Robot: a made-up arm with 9 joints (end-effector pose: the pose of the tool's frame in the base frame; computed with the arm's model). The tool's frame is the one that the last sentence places. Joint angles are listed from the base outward.
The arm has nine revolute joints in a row. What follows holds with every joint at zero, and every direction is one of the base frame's. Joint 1 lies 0.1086 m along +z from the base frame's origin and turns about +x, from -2.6 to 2.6 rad. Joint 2 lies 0.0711 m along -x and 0.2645 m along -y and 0.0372 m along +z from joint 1 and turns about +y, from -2.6 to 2.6 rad. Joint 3 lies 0.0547 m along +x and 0.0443 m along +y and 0.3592 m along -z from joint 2 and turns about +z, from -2.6 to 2.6 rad. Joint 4 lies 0.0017 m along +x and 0.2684 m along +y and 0.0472 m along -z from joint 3 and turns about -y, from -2.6 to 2.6 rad. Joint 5 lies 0.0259 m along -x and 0.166 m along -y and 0.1 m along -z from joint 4 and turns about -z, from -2.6 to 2.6 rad. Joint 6 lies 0.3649 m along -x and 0.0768 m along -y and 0.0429 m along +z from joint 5 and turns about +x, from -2.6 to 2.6 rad. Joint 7 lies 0.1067 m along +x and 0.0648 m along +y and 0.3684 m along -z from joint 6 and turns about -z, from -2.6 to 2.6 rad. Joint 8 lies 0.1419 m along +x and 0.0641 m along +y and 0.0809 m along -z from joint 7 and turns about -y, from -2.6 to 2.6 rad. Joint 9 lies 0.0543 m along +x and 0.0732 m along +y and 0.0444 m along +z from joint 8 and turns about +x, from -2.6 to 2.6 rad. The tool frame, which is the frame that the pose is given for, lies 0.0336 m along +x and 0.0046 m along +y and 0.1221 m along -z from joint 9; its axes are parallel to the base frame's.
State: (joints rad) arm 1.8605 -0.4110 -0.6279 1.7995 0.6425 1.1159 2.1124 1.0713 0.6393
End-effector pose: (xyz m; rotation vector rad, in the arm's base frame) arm 0.6606 0.1121 -0.0657 -0.7162 -0.1315 1.5220
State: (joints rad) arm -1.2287 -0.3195 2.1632 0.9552 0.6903 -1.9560 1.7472 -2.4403 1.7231
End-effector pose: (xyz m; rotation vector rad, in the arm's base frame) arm 0.6385 -0.4673 0.3679 1.3743 0.3837 -0.6964
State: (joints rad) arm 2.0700 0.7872 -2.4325 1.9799 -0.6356 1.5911 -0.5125 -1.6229 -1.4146
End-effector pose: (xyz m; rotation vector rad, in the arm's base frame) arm -0.4632 0.9079 -0.0321 -0.3784 0.2092 1.7623
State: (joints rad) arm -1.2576 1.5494 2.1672 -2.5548 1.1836 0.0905 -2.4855 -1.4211 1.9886
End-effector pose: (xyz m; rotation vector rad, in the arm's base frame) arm 0.1366 0.2497 0.8979 1.4700 -0.7872 0.1226
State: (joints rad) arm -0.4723 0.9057 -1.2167 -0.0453 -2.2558 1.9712 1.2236 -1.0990 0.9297
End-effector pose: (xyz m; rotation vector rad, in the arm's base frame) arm -0.3893 0.0789 0.1269 -0.6963 -1.6415 1.3924
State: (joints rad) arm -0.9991 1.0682 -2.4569 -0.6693 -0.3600 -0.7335 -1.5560 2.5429 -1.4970
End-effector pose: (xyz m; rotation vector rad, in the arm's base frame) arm -0.5289 -0.2644 -0.3491 -2.4735 -1.2785 -1.2523
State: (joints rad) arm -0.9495 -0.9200 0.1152 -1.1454 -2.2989 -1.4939 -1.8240 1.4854 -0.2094
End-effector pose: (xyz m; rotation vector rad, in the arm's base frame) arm 0.7672 -0.6053 -0.1247 -0.7407 -1.1632 -2.1272
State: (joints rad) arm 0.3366 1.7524 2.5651 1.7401 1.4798 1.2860 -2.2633 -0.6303 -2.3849
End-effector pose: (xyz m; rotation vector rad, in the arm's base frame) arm -0.1571 -0.8365 0.0617 -0.1969 0.6535 -0.7062
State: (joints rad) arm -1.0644 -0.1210 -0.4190 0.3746 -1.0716 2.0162 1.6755 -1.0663 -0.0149
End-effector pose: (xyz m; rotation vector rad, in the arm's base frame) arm -0.3327 -0.3237 -0.2702 0.5958 1.8514 -1.1444
